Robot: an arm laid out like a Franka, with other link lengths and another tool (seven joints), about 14 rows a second.
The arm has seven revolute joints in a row. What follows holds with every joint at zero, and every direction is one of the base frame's.
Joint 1 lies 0.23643 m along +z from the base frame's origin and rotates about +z.
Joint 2 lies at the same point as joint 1 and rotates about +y.
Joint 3 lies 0.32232 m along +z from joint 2 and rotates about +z.
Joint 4 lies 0.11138 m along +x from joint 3 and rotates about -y.
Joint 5 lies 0.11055 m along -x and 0.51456 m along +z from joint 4 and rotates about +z.
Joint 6 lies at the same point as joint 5 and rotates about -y.
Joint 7 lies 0.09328 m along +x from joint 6 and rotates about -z.
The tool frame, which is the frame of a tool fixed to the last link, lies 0.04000 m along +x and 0.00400 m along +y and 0.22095 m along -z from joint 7; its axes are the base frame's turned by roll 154.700, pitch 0.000 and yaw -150.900 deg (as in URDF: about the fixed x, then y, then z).
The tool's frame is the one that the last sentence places.
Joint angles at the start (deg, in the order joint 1, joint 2, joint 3, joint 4, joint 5, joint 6, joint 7):
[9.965 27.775 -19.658 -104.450 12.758 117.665 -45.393]
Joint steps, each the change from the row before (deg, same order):
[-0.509 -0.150 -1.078 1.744 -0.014 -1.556 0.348]
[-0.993 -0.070 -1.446 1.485 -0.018 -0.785 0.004]
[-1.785 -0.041 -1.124 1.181 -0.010 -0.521 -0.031]
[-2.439 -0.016 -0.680 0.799 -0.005 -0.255 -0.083]
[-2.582 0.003 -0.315 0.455 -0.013 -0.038 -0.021]
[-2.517 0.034 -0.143 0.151 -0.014 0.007 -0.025]
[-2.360 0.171 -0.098 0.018 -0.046 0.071 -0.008]
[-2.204 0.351 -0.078 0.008 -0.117 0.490 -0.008]
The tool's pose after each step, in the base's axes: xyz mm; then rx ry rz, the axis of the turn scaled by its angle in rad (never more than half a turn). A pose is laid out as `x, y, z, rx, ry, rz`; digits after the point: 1 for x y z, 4 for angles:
779.9, -100.3, 0.2, 1.2737, -2.3687, -0.7594
785.0, -132.7, 16.9, 1.2403, -2.4099, -0.7475
785.4, -172.0, 30.4, 1.1953, -2.4560, -0.7409
780.6, -214.5, 39.5, 1.1426, -2.5022, -0.7405
772.2, -254.0, 44.6, 1.0887, -2.5437, -0.7438
760.7, -289.8, 46.0, 1.0350, -2.5779, -0.7513
747.4, -322.4, 44.2, 0.9818, -2.6057, -0.7595
734.3, -353.1, 40.4, 0.9328, -2.6325, -0.7598

